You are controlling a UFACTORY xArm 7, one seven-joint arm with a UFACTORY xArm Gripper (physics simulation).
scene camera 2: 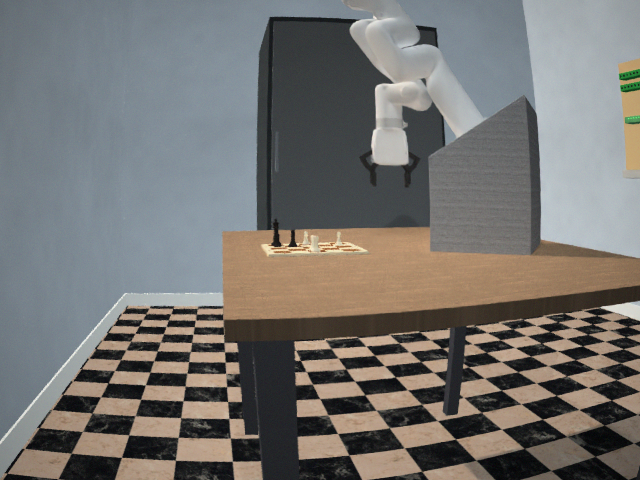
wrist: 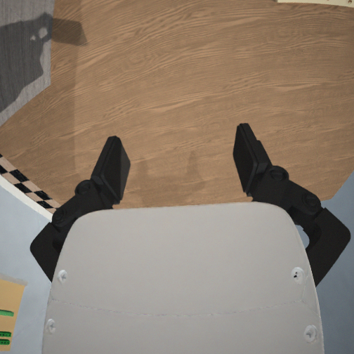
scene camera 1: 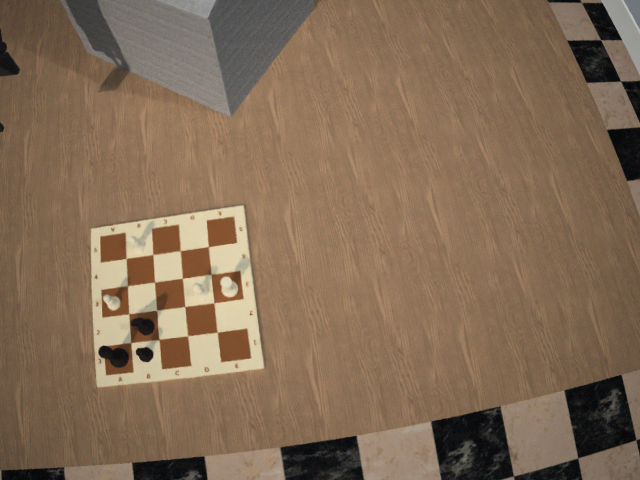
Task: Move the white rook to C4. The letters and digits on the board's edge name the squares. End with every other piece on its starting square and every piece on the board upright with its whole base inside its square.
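Frame: origin at the arm's base, x ahead, y left, z up, level; metres.
Seen in the pictures: gripper, fingertip midpoint: (scene camera 2: pixel 390 186) (scene camera 1: pixel 2 101); arm's base at its link origin: (scene camera 2: pixel 478 140).
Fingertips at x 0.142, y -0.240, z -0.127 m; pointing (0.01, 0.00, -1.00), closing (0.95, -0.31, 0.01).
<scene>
Offsets run from my fingertips to a thing's middle. Level surfaces: height alone.
The white rook @(0.300 m ahead, 0.214 m left, 0.123 m down) (scene camera 1: pixel 228 286) (scene camera 2: pixel 314 244) stands upright on E3 of the board @(0.146 m down) (scene camera 1: pixel 178 379) (wrist: pixel 320 1). C4 (scene camera 1: pixel 168 267) is a light square with no piece on it. My gripper (scene camera 2: pixel 390 184) (wrist: pixel 178 143) is open and empty. It hangs high above the table, between the board and the grey block in scene camera 2. Parts of its black fingers show at the left edge of scene camera 1. The rook does not show in the wrist view.
White pieces stand on D3 @(0.292 m ahead, 0.177 m left, 0.124 m down) (scene camera 1: pixel 199 288), A3 @(0.268 m ahead, 0.060 m left, 0.124 m down) (scene camera 1: pixel 110 301) and B5 @(0.202 m ahead, 0.112 m left, 0.124 m down) (scene camera 1: pixel 136 241). Black pieces stand on A1 @(0.340 m ahead, 0.049 m left, 0.108 m down) (scene camera 1: pixel 118 357), B1 @(0.347 m ahead, 0.085 m left, 0.124 m down) (scene camera 1: pixel 145 354) and B2 @(0.312 m ahead, 0.094 m left, 0.120 m down) (scene camera 1: pixel 144 326). The tall grey block (scene camera 1: pixel 170 56) (scene camera 2: pixel 480 201) (wrist: pixel 25 65) stands on the table beyond row 5.
</scene>
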